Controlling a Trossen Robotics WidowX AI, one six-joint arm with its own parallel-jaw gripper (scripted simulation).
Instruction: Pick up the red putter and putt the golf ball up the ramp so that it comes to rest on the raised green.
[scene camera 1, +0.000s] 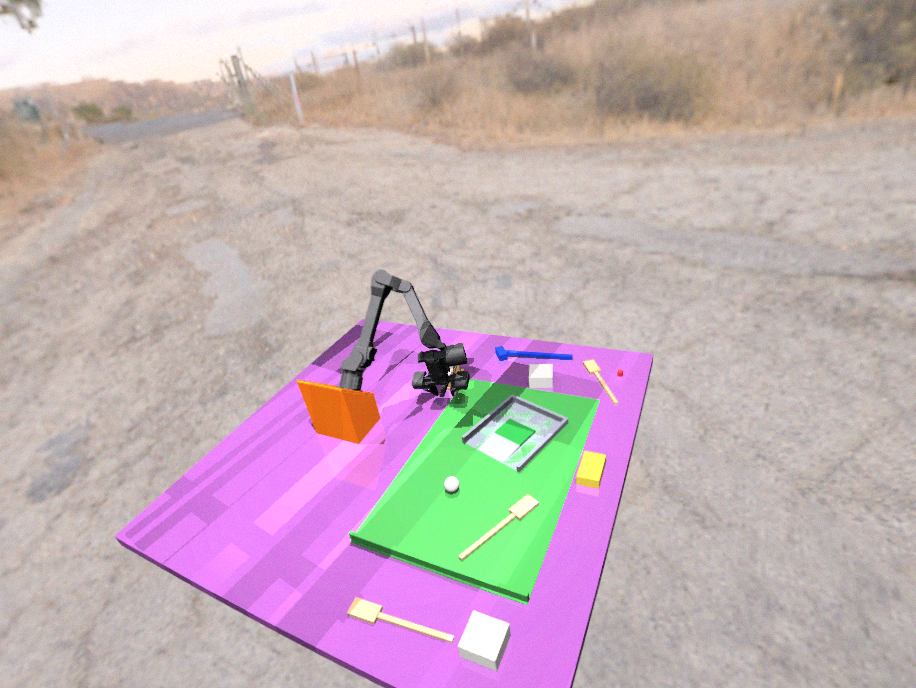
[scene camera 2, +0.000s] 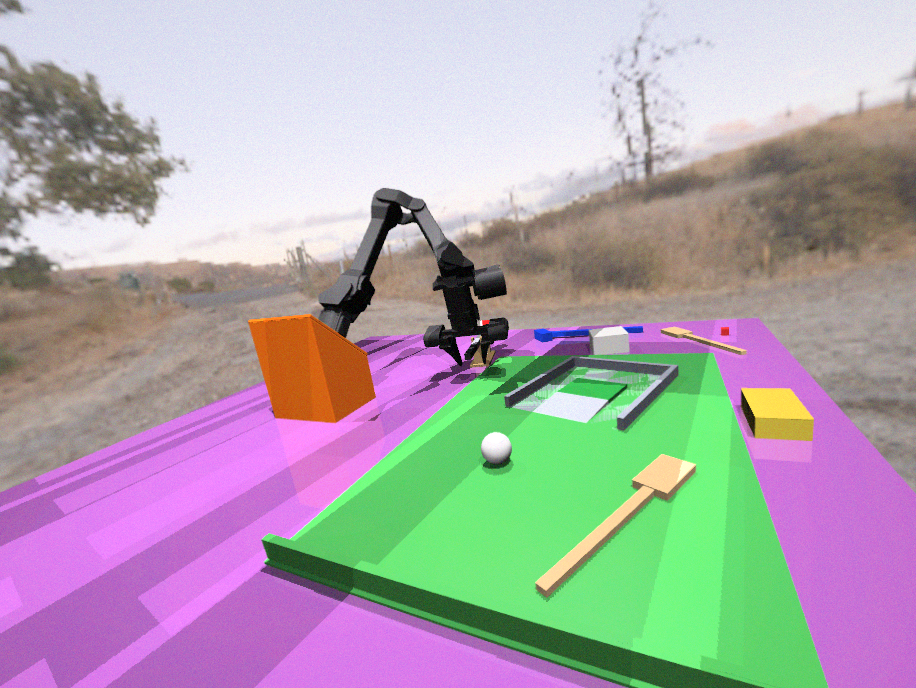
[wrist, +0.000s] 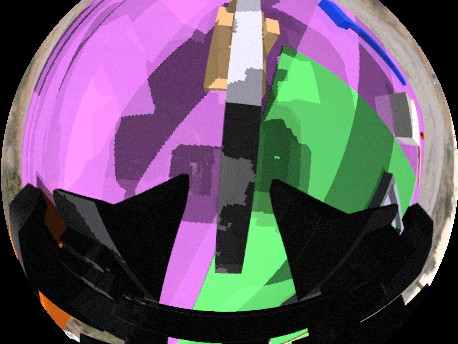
Labels:
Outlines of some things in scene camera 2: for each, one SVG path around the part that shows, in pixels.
My gripper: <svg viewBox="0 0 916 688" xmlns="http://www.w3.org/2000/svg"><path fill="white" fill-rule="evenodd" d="M473 299L472 303L464 308L447 308L447 316L450 319L452 329L445 330L443 324L429 326L423 337L425 347L439 346L439 349L445 350L460 366L462 366L462 358L456 343L456 337L481 335L480 345L484 364L486 364L489 345L494 344L494 341L506 340L508 338L509 325L505 317L490 319L489 324L484 324L483 326L477 325L477 320L480 320L478 306L474 304Z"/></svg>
A white golf ball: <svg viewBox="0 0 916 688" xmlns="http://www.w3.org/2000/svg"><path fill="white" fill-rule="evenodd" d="M491 433L482 441L482 455L491 464L503 464L511 456L511 442L504 434Z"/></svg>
A white cube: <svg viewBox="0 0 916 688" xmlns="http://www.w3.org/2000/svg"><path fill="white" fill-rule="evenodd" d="M628 333L622 326L590 329L590 347L593 354L606 355L629 352Z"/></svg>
A yellow block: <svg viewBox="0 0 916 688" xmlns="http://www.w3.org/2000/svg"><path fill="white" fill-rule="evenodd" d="M741 388L740 407L755 439L770 438L813 441L814 419L790 388Z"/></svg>

